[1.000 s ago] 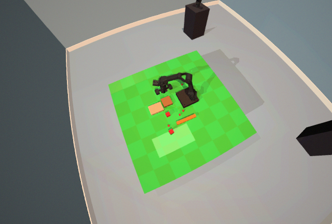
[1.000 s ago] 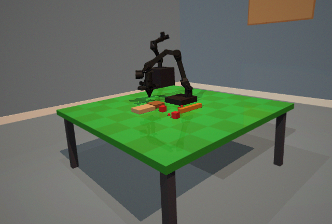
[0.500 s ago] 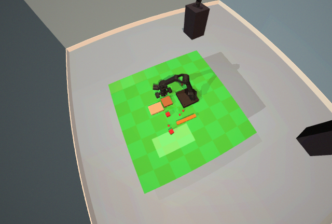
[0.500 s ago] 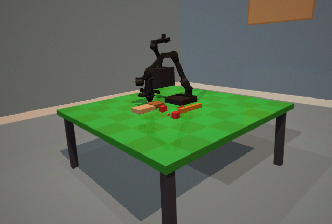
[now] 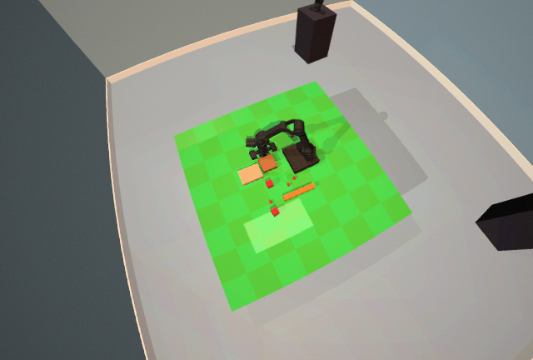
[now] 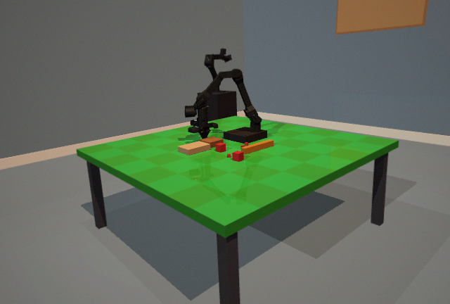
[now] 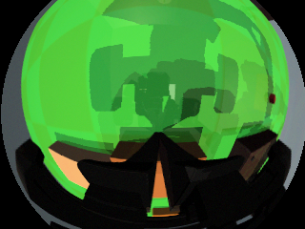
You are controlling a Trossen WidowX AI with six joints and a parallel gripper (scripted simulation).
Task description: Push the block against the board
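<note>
Now: gripper tip 10 mm short of the brown square block, 70 mm to the right of it and 10 mm below it. Also, from my gripper tip: light tan flat slab: 150 mm ahead, 80 mm to the left, 10 mm above; long narrow orange board: 70 mm behind, 350 mm to the left, 10 mm above.
</note>
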